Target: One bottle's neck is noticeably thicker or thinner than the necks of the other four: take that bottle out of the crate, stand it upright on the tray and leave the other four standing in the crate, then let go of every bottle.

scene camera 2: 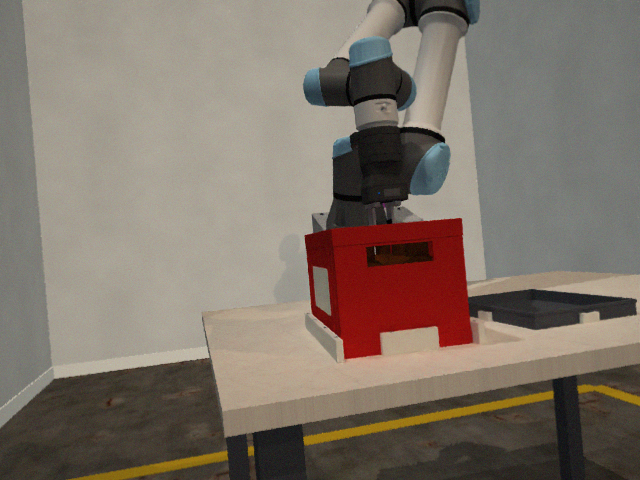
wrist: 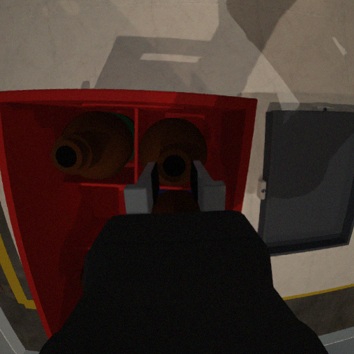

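Note:
The red crate (scene camera 2: 398,294) (wrist: 150,95) stands on the table. In the wrist view, a brown bottle (wrist: 172,131) stands in the back right compartment, its open mouth between the fingertips. My gripper (scene camera 2: 381,215) (wrist: 174,174) points down into the crate and is shut on this bottle's neck. Another brown bottle (wrist: 107,142) stands in the compartment to the left. Part of a third brown bottle (wrist: 175,203) shows nearer, below a blue patch; its neck is hidden by the gripper body. The other bottles are hidden or too dark to tell. The dark tray (scene camera 2: 560,316) (wrist: 300,243) lies right of the crate, with no bottle visible on it.
Red dividers (wrist: 136,145) separate the compartments, and the crate's tall walls surround the bottles. A pale rail (scene camera 2: 324,336) runs along the crate's left foot. Small pale blocks (scene camera 2: 589,317) (wrist: 262,190) sit at the tray's edges. The table's front edge (scene camera 2: 392,392) lies before the crate.

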